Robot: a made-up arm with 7 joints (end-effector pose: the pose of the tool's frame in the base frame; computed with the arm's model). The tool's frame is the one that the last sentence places.
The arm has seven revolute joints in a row. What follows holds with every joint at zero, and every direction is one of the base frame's.
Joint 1 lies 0.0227 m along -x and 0.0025 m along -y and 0.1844 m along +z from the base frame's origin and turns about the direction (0.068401, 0.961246, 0.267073).
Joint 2 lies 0.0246 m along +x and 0.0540 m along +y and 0.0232 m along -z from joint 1 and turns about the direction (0.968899, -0.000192, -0.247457).
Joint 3 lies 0.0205 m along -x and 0.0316 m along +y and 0.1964 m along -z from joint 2 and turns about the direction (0.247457, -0.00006, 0.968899).
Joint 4 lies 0.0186 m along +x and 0.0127 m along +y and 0.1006 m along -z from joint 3 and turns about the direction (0.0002, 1, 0.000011).
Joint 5 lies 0.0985 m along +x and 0.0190 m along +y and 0.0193 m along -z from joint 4 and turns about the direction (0.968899, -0.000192, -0.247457).
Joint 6 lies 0.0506 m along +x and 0.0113 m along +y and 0.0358 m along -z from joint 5 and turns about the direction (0.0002, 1, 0.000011).
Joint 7 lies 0.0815 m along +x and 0.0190 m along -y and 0.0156 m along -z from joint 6 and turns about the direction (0.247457, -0.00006, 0.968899).
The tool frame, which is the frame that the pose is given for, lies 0.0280 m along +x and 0.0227 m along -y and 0.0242 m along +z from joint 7; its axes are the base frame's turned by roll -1.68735, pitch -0.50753 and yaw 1.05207 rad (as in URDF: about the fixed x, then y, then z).
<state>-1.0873 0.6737 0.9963 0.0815 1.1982 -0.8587 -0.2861</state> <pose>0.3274 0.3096 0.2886 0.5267 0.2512 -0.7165 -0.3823</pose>
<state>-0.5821 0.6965 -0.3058 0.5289 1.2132 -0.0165 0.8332</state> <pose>0.4434 0.2231 -0.0606 0.5797 0.1851 -0.6081 -0.5099</pose>
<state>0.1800 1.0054 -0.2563 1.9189 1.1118 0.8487 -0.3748</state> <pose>-0.1328 0.5424 0.0407 0.5220 0.5225 0.6219 0.2604</pose>
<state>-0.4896 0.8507 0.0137 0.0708 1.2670 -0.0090 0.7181</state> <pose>0.4187 0.2596 0.0886 0.4522 0.3059 -0.6786 -0.4913</pose>
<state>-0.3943 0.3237 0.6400 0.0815 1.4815 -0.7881 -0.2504</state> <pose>0.3193 0.2529 -0.0607 0.7882 0.0353 -0.3805 -0.4825</pose>
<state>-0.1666 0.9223 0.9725 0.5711 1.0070 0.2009 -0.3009</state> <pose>0.1753 0.5507 0.0702 0.8804 0.2255 -0.3713 0.1902</pose>
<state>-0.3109 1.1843 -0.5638 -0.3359 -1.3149 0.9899 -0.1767</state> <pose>0.2536 0.1442 -0.0430 0.7977 -0.5495 0.1458 0.2014</pose>
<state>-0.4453 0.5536 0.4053 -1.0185 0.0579 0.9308 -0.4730</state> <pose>0.2772 0.1822 0.1773 0.6424 -0.3949 -0.6294 -0.1877</pose>
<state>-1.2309 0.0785 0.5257 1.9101 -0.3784 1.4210 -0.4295</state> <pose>0.3546 -0.0530 -0.1030 0.4164 -0.4727 0.4704 0.6180</pose>
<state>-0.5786 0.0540 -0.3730 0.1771 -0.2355 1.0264 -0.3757</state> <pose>0.3789 -0.0762 -0.1240 0.7657 -0.6363 0.0215 0.0910</pose>
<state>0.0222 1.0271 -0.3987 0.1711 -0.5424 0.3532 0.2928</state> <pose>0.2348 0.2973 -0.1678 0.9175 -0.2078 -0.2956 0.1663</pose>
